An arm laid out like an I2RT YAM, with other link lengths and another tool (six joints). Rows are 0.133 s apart.
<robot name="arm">
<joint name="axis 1" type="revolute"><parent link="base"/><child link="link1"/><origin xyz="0 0 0.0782"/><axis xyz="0 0 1"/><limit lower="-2.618" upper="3.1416"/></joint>
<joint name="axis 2" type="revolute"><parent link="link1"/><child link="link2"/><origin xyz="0.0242 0.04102 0.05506"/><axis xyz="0 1 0"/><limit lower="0" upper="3.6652"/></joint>
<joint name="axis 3" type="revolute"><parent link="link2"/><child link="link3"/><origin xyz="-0.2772 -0.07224 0"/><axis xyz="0 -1 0"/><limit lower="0" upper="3.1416"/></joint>
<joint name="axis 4" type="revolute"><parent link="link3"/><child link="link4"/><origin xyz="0.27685 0.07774 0.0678"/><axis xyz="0 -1 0"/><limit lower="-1.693" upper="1.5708"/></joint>
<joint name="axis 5" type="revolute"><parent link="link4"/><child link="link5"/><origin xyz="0.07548 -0.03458 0.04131"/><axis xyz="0 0 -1"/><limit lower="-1.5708" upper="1.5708"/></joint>
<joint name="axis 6" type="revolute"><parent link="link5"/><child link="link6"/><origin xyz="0.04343 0 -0.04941"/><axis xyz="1 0 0"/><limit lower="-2.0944" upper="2.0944"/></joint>
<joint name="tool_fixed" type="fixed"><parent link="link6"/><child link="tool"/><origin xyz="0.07 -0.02 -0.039" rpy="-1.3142 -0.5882 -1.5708"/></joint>
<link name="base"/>
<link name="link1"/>
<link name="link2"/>
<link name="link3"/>
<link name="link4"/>
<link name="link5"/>
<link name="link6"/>
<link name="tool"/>
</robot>
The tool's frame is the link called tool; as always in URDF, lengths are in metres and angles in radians.
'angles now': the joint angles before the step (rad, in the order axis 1, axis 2, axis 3, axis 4, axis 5, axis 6). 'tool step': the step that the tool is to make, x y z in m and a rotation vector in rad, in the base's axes. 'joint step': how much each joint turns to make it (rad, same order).
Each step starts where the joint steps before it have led.
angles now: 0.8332 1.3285 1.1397 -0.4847 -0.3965 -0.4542
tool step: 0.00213 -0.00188 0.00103 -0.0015 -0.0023 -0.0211
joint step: -0.0033 -0.0016 0.0016 0.0009 0.0156 0.0097
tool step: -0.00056 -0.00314 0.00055 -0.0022 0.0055 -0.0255
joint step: 0.0000 -0.0090 -0.0039 -0.0035 0.0184 0.0191
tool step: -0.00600 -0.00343 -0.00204 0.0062 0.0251 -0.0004
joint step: -0.0001 -0.0191 -0.0178 -0.0066 -0.0138 0.0193
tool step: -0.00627 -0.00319 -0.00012 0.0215 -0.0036 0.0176
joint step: 0.0001 -0.0340 -0.0337 0.0174 -0.0211 -0.0016
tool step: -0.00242 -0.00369 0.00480 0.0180 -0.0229 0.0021
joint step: -0.0016 -0.0308 -0.0172 0.0126 -0.0001 -0.0065
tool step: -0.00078 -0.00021 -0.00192 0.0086 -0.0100 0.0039
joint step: 0.0010 -0.0100 -0.0194 0.0213 -0.0015 -0.0032
